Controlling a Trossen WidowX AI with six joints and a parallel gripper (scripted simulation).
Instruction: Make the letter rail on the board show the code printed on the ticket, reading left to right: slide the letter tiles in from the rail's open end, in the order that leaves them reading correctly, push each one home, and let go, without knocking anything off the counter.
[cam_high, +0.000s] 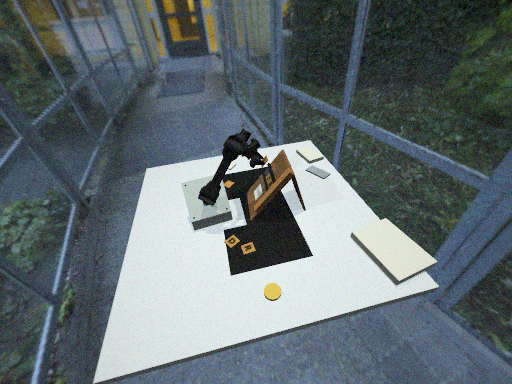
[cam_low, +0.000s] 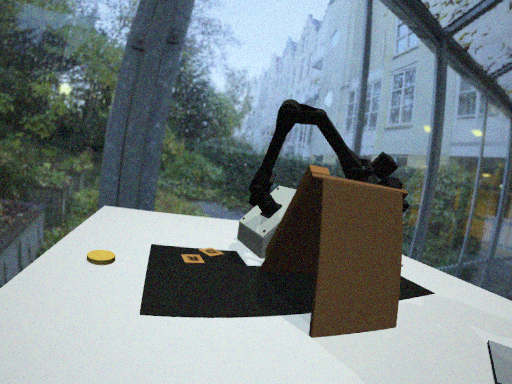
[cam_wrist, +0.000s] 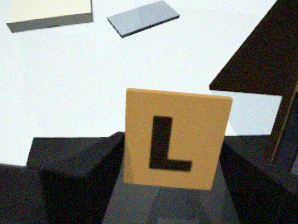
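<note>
Now: gripper tip 160 mm to the left of the orange tile marked 2 and 30 mm past it. Round my gripper tip: orange tile marked l (right at my gripper tip); then black mat (180 mm to the right, 170 mm below, 170 mm behind); then white ticket (150 mm to the right, 90 mm behind, 80 mm below).
</note>
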